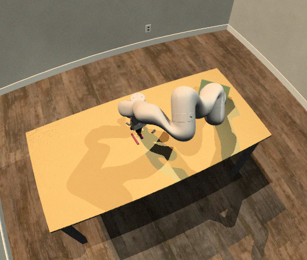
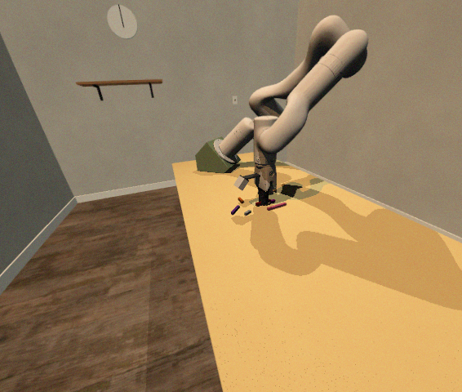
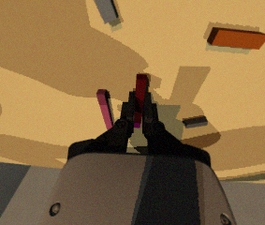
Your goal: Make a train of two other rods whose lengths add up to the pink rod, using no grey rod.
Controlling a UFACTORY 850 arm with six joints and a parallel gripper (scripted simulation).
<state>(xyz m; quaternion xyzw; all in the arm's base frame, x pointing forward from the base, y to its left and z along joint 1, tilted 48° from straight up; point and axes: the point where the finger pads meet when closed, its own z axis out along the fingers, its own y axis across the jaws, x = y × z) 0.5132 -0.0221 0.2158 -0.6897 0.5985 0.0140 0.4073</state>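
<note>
Right now the magenta rod is 2 cm behind my hand, 4 cm to the left of it and 2 cm below it. Round my hand: orange rod: 5 cm behind, 9 cm to the right, 2 cm below; pink rod: 3 cm ahead, 5 cm to the left, 2 cm below; red rod: 2 cm below.
</note>
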